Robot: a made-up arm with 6 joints.
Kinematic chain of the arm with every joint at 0, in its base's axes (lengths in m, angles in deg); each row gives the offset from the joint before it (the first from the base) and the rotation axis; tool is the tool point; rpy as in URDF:
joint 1: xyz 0 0 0.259 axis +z
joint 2: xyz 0 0 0 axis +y
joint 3: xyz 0.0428 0 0.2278 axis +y
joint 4: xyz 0.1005 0 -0.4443 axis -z
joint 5: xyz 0 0 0 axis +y
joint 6: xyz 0.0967 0 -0.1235 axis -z
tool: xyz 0 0 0 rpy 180 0 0
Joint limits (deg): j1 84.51..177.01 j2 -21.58..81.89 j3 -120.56..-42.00 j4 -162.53..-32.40 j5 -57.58..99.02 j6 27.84..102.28
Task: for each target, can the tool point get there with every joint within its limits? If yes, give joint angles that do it. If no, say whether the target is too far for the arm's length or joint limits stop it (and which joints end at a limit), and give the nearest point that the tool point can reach.
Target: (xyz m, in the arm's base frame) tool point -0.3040 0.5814 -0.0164
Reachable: yes | joints 105.01 69.06 -108.58 -83.68 -28.48 39.51
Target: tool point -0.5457 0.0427 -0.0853
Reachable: yes | joints 169.47 43.32 -70.23 -89.77 16.45 48.27
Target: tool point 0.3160 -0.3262 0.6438
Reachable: no: joint limits stop it (at a limit: joint 1, joint 2, joint 3, joint 5) | nearest point -0.0741 -0.1227 0.9430 | short by 0.532 m
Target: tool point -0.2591 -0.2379 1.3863
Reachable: no: too far | nearest point -0.1801 -0.0614 1.0363 | short by 0.400 m
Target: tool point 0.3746 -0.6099 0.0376
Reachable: no: joint limits stop it (at a limit: joint 1, joint 2, joint 3) | nearest point 0.0591 -0.1257 -0.1162 | short by 0.598 m
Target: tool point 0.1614 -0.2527 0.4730
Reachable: no: joint limits stop it (at a limit: joint 1, joint 2, joint 3, joint 5) | nearest point -0.1508 -0.1484 0.8845 | short by 0.527 m
